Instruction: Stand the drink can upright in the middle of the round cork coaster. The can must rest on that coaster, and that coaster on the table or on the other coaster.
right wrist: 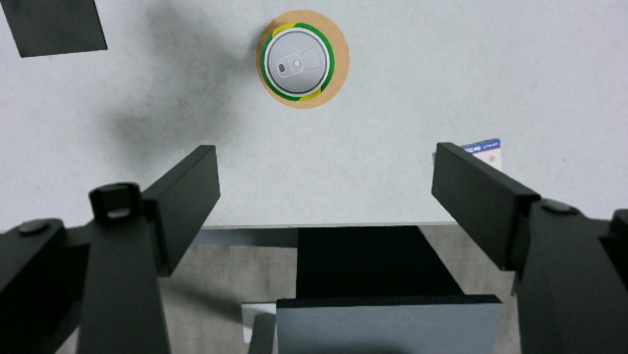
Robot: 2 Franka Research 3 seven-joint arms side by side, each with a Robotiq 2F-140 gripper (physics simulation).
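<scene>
The drink can (298, 61), with a silver top and a green and yellow rim, stands upright on the round cork coaster (341, 62) in the upper middle of the right wrist view. More cork shows on the can's right side than on its left. The coaster lies on the white table (320, 165). My right gripper (326, 170) is open with nothing between its fingers; the can stands apart from the fingers, beyond them toward the top of the view. My left gripper does not show in this view.
A black square coaster (60, 27) lies on the table at the upper left. A small white and blue packet (490, 156) lies partly hidden behind the right finger. The table's edge runs below the fingertips, with floor (240, 270) and a grey-topped dark object (387, 327) beyond it.
</scene>
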